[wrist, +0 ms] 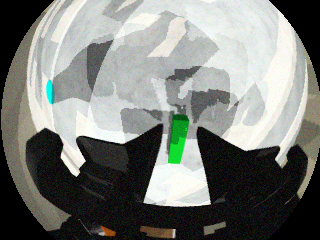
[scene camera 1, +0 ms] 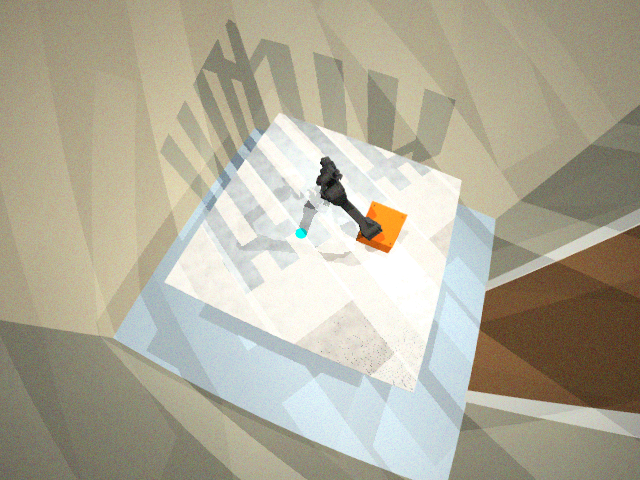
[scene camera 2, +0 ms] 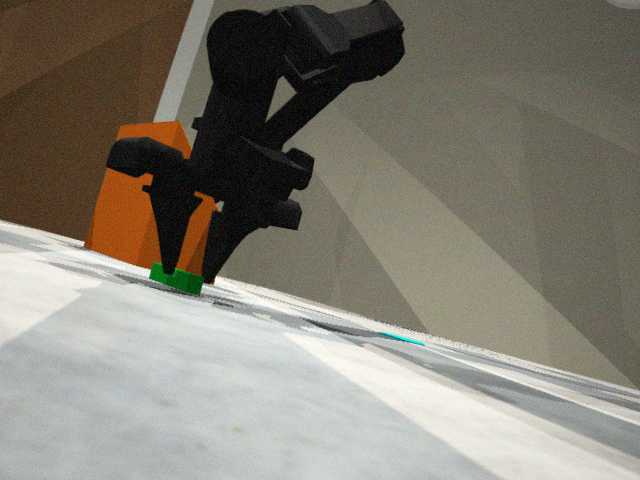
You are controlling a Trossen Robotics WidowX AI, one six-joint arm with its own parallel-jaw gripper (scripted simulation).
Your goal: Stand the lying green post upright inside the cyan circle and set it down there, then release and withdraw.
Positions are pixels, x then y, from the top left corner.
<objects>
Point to a green post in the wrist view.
At 180, 124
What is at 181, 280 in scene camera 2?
A green post.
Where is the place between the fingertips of my gripper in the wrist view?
180, 128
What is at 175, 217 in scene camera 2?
My gripper.
</objects>
